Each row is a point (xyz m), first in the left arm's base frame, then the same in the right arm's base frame.
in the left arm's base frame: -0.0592 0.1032 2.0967
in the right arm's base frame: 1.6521 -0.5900 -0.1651
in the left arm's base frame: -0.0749 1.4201 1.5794
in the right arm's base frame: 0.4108 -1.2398 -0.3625
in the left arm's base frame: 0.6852 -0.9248 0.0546
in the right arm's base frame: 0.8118 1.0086 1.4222
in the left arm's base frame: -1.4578 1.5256 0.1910
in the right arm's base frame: -0.8225 0.0239 -1.2188
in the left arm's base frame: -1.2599 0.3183 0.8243
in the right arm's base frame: 0.4510 0.4561 -0.9200
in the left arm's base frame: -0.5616 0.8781 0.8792
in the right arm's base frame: 0.1872 -0.2580 -0.4461
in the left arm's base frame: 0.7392 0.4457 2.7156
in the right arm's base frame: 1.9658 -1.5068 0.2808
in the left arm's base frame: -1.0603 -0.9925 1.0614
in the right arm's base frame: 1.4888 1.1865 -0.4686
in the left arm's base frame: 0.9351 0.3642 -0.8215
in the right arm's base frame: -0.6648 0.4757 1.5867
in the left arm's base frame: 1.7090 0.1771 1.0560
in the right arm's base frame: 0.9470 -0.7622 1.7554
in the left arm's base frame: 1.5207 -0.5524 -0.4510
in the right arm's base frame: 0.2514 0.6919 2.2456
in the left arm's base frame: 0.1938 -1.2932 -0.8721
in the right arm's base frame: 0.3036 1.9954 1.3597
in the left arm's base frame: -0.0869 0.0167 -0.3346
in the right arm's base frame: -0.1490 0.8597 0.5923
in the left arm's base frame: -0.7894 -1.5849 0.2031
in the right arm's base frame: 1.2353 1.9907 0.2022
